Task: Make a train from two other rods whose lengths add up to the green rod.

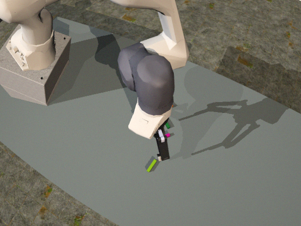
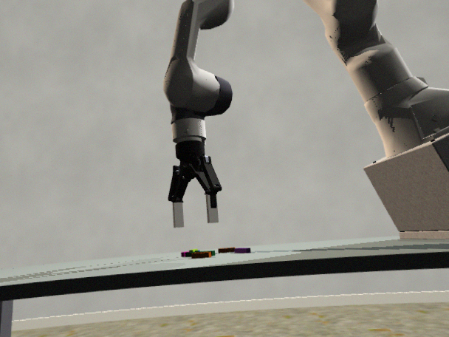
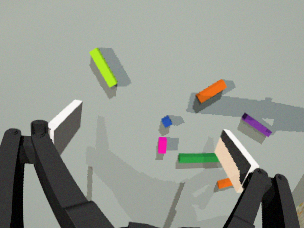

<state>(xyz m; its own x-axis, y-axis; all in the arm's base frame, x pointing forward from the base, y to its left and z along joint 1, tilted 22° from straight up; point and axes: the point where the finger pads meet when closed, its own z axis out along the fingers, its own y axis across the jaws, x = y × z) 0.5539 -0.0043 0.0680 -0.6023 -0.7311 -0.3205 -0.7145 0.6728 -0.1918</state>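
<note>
The magenta rod lies 10 mm ahead of my hand, 60 mm to the left of it and 80 mm below it. From my hand the other things lie so: lime rod (30 mm ahead, 70 mm to the right, 80 mm below); blue rod (10 mm behind, 30 mm to the left, 80 mm below); green rod (30 mm behind, 110 mm to the left, 80 mm below).
</note>
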